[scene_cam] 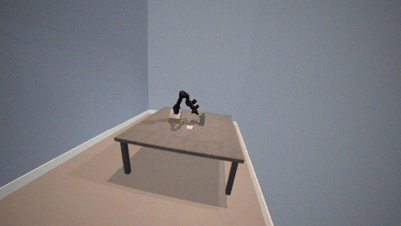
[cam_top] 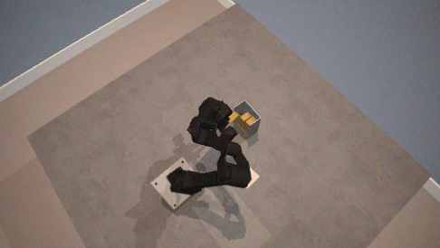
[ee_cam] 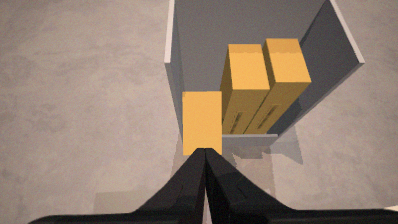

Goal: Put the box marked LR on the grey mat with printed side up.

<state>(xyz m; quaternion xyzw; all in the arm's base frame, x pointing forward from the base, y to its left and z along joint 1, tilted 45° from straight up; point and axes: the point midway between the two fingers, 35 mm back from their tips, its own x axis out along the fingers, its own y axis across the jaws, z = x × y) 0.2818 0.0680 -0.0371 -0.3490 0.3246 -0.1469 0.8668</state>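
Right now my gripper tip is 6 cm past the grey mat, 4 cm to the right of it and 12 cm above it.
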